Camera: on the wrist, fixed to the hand. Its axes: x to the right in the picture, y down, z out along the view.
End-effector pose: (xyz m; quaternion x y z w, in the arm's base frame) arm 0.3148 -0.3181 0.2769 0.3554 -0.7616 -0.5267 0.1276
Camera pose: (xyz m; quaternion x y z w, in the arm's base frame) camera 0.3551 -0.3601 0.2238 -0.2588 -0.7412 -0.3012 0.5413
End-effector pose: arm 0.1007 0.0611 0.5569 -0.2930 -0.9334 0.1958 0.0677
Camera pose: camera 0.0633 0.0223 0.6144 0.8841 0.4539 -0.1031 0.0406
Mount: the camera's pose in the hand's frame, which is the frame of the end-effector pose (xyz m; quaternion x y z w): 0.0091 -0.0719 -0.0309 -0.0644 0.0743 0.7072 0.7002
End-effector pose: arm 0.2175 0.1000 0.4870 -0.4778 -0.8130 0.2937 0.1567
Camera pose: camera 0.1803 0.0914 0.5559 0.9413 0.2386 -0.2286 0.0683
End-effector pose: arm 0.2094 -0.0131 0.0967 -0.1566 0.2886 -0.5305 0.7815
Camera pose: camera 0.1397 -0.0475 0.1095 0.0835 0.4050 0.1882 0.8908
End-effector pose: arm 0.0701 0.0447 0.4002 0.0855 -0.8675 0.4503 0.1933
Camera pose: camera 0.0930 0.0284 0.4738 0.5995 0.6825 -0.4025 0.1131
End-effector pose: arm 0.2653 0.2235 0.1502 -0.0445 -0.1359 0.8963 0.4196
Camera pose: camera 0.3186 0.2808 0.1411 0.2209 0.0902 -0.9123 0.3328
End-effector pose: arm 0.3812 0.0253 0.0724 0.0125 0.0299 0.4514 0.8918
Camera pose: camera 0.4424 -0.0101 0.0376 -0.0611 0.0493 0.9495 0.3038
